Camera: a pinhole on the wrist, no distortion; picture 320 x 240 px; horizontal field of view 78.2 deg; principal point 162.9 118.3 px. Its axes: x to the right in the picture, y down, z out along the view. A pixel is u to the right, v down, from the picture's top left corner.
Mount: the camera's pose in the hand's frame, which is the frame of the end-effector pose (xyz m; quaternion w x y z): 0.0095 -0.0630 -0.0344 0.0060 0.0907 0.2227 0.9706
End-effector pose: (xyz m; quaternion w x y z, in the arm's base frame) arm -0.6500 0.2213 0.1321 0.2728 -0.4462 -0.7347 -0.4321
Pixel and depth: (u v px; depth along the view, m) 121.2 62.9 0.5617
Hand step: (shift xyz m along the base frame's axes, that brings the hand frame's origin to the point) 0.1747 0.4932 0.1201
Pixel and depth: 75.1 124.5 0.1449
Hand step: -0.0533 0.1140 0.0344
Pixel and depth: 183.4 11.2 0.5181
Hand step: 0.3485 0.3856 0.0469
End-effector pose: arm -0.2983 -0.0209 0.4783 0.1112 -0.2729 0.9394 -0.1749
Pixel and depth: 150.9 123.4 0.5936
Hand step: -0.0598 -0.0752 -0.5350
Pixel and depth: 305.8 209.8 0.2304
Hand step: 0.1903 -0.0451 -0.1912
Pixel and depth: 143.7 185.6 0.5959
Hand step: 0.0223 -0.2458 -0.5450
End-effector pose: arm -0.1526 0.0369 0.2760 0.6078 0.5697 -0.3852 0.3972
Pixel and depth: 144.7 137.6 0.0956
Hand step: 0.0412 -0.0521 0.0237
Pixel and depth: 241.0 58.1 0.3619
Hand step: -0.2159 -0.2581 0.0270
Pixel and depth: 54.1 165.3 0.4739
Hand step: 0.1078 -0.3712 0.3579
